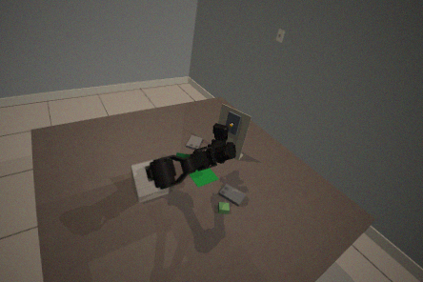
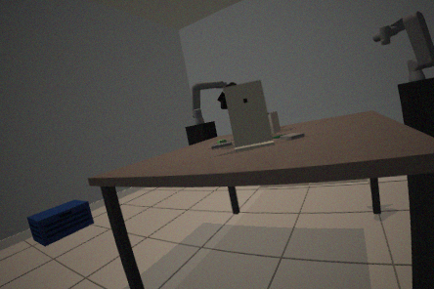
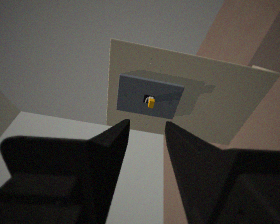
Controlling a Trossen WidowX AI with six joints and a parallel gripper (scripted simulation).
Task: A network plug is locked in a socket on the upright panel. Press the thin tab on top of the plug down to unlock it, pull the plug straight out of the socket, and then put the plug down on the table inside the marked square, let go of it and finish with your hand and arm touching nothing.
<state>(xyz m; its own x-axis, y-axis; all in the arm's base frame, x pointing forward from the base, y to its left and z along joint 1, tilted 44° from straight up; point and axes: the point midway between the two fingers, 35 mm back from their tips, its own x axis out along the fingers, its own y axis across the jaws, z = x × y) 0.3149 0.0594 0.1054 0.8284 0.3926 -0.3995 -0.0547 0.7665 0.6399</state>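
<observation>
Now: gripper tip 100 mm short of the network plug, 80 mm to the right of it and 10 mm above it. Also, from my gripper tip: green marked square (100 mm behind, 220 mm below); then grey panel (110 mm ahead, 90 mm to the left, 90 mm below); then green cube (120 mm behind, 220 mm to the right, 200 mm below).
</observation>
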